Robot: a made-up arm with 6 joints. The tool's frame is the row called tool.
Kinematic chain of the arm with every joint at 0, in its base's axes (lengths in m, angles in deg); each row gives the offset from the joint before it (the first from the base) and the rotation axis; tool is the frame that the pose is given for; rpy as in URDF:
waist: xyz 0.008 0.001 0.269 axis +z
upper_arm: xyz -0.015 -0.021 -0.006 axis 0.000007 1 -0.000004
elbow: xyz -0.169 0.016 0.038 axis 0.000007 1 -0.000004
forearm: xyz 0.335 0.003 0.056 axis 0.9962 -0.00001 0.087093
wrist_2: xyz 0.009 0.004 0.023 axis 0.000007 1 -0.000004
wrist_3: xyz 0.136 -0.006 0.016 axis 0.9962 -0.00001 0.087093
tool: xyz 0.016 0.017 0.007 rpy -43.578 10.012 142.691
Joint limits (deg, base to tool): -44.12..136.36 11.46..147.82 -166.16..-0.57 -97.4..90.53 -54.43..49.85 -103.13..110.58
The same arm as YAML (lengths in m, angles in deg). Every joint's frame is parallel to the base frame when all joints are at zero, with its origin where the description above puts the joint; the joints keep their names.
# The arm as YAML. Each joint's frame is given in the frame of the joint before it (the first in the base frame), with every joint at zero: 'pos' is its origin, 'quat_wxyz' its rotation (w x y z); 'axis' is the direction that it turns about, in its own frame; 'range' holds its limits. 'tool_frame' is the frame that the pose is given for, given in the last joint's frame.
length_unit: m
angle_unit: deg
joints:
  - joint: waist
    pos: [0.008, 0.001, 0.269]
    quat_wxyz: [1.0, 0.0, 0.0, 0.0]
    axis: [0.0, 0.0, 1.0]
    range: [-44.12, 136.36]
  - joint: upper_arm
    pos: [-0.015, -0.021, -0.006]
    quat_wxyz: [1.0, 0.0, 0.0, 0.0]
    axis: [0.0, 1.0, 0.0]
    range: [11.46, 147.82]
  - joint: elbow
    pos: [-0.169, 0.016, 0.038]
    quat_wxyz: [1.0, 0.0, 0.0, 0.0]
    axis: [0.0, 1.0, 0.0]
    range: [-166.16, -0.57]
  - joint: forearm
    pos: [0.335, 0.003, 0.056]
    quat_wxyz: [1.0, 0.0, 0.0, 0.0]
    axis: [0.9962, 0.0, 0.0871]
    range: [-97.4, 90.53]
  - joint: wrist_2
    pos: [0.009, 0.004, 0.023]
    quat_wxyz: [1.0, 0.0, 0.0, 0.0]
    axis: [0.0, 1.0, 0.0]
    range: [-54.43, 49.85]
  - joint: wrist_3
    pos: [0.136, -0.006, 0.016]
    quat_wxyz: [1.0, 0.0, 0.0, 0.0]
    axis: [0.9962, 0.0, 0.0871]
    range: [-103.13, 110.58]
tool_frame:
  pos: [0.016, 0.017, 0.007]
  quat_wxyz: [0.265188, -0.195045, -0.32443, 0.886779]

